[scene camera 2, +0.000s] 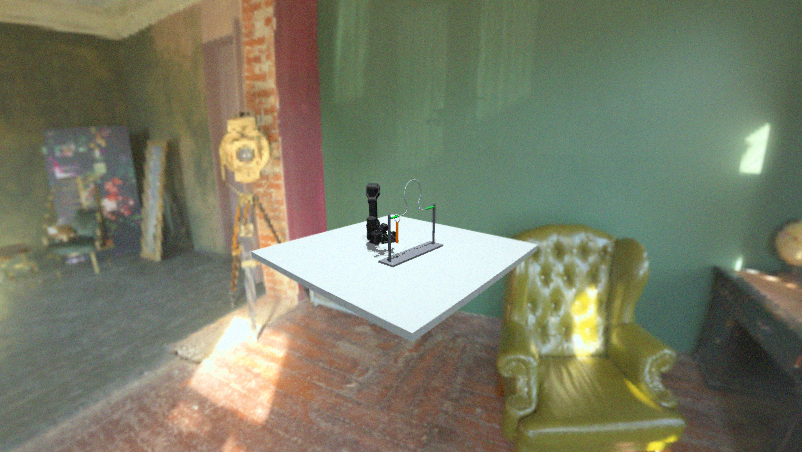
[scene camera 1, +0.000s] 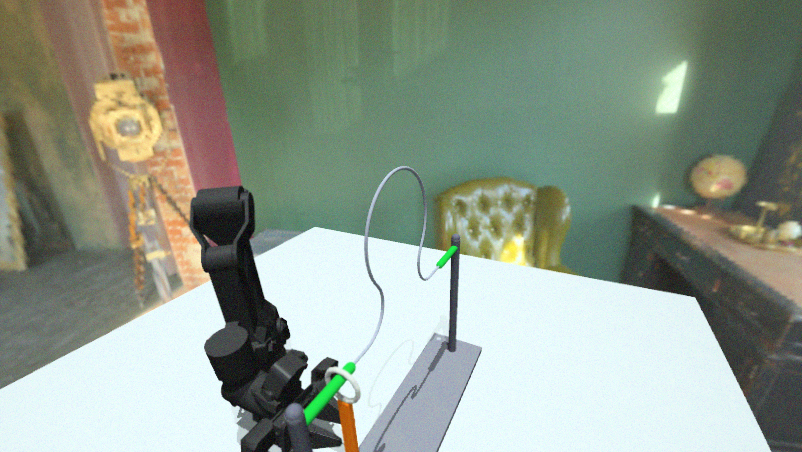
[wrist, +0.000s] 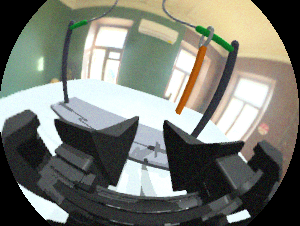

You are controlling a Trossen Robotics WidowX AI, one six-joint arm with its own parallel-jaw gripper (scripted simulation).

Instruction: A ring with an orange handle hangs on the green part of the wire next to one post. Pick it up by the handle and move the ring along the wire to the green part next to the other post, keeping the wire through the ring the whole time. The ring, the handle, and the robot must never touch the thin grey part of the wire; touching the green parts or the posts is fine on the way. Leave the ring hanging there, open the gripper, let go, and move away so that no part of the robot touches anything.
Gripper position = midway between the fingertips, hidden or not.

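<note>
Scene camera 1 shows the gripper (scene camera 1: 348, 432), and the wrist view offers a sight of the gripper (wrist: 151, 121) too.
</note>
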